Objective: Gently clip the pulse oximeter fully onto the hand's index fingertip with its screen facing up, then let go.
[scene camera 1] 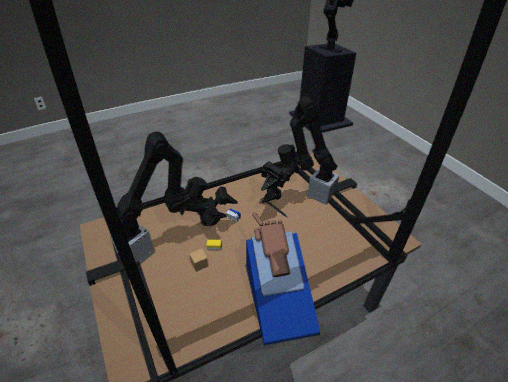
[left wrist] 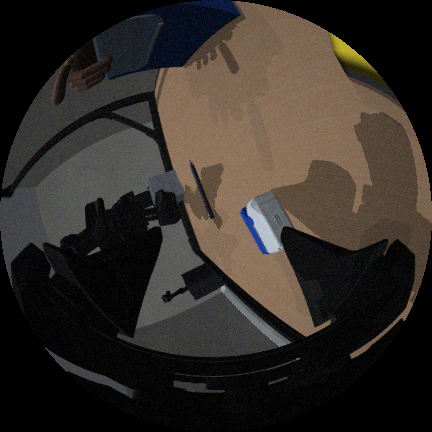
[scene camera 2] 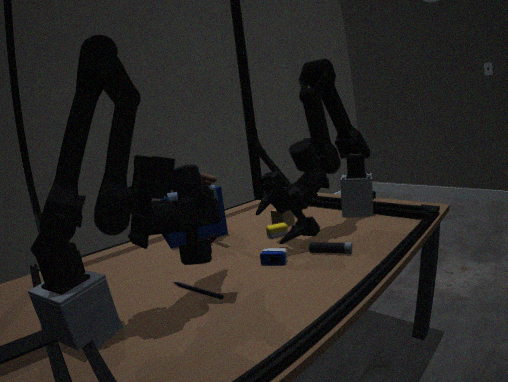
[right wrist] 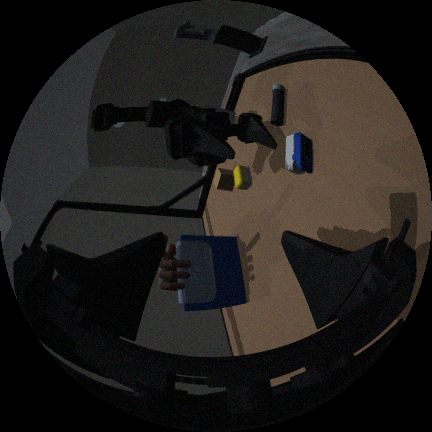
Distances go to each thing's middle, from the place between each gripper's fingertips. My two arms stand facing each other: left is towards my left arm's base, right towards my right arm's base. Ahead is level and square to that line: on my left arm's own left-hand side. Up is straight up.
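The pulse oximeter (left wrist: pixel 263 215) has my left gripper 10 mm to the left of it, 20 mm short of it and 60 mm above it. From that same left hand, I find the grey pad on blue base (scene camera 1: pixel 284 305) 10 mm to the right, 400 mm behind and 30 mm below.
My right hand is 10 cm to the right of the pulse oximeter, 7 cm short of it and 12 cm above it. As for the grey pad on blue base, counted from my right hand it is 10 cm to the left, 35 cm behind and 9 cm below.
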